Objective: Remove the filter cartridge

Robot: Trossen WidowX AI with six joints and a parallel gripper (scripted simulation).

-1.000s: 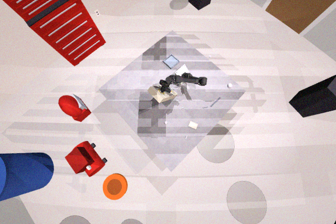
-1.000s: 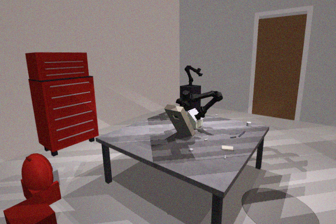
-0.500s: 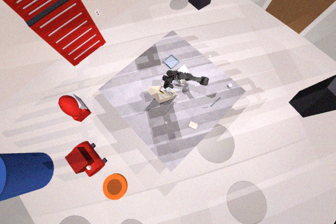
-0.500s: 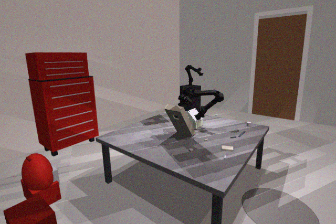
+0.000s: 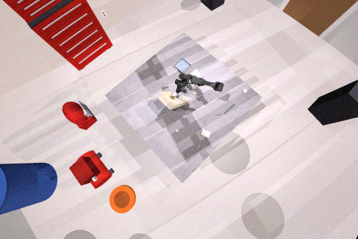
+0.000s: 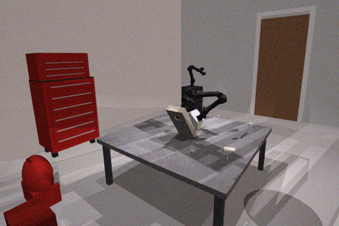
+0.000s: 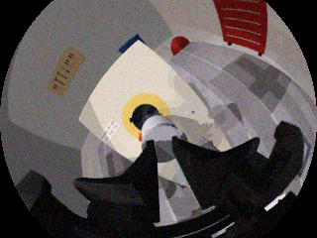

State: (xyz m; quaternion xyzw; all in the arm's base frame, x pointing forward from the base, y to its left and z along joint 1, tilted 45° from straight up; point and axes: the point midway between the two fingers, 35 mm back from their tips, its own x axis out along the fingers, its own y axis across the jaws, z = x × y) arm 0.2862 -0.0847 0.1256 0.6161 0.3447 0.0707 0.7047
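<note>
Right now the round filter cartridge is 10 mm below my gripper tip and 10 mm ahead of it. The rest, counted from my gripper tip: small block (470 mm to the left, 250 mm below, 20 mm behind); then beige service panel (100 mm below, 30 mm ahead, 10 mm to the left); then square tray (330 mm behind, 320 mm to the right, 250 mm below).
</note>
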